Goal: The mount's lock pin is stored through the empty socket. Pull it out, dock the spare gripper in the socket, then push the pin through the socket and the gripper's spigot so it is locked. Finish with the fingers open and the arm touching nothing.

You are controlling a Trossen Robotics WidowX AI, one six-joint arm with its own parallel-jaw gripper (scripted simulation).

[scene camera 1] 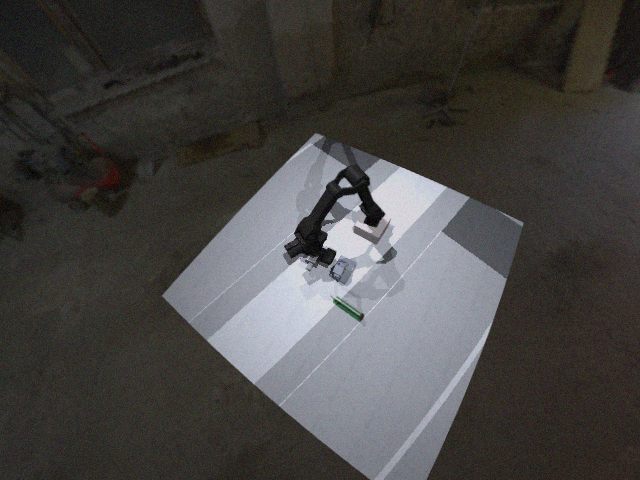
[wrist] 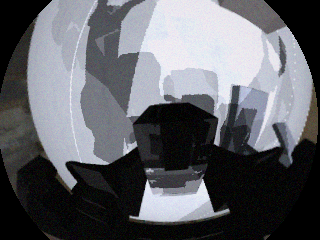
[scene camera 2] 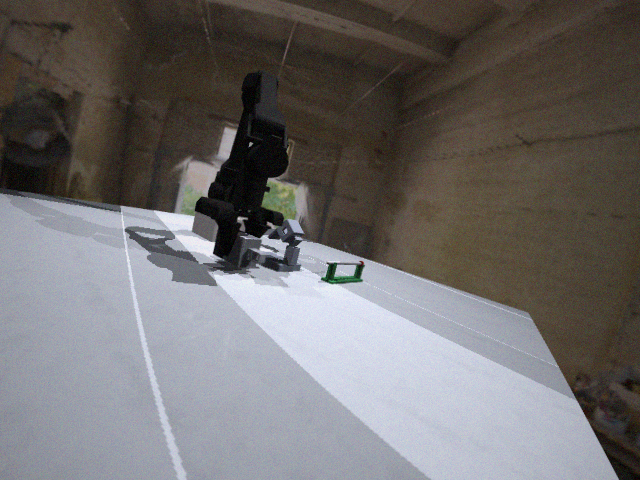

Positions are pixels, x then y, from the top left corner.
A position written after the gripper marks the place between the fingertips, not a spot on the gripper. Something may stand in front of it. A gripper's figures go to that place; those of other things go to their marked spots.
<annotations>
The gripper [wrist: 171,140]: 0.10 m from the lens. A spare gripper [wrist: 175,141] is 0.04 m from the lens. A mount [wrist: 248,105]: 0.15 m from the lens. The marked spots on the mount and the spare gripper are 0.13 m apart.
</annotations>
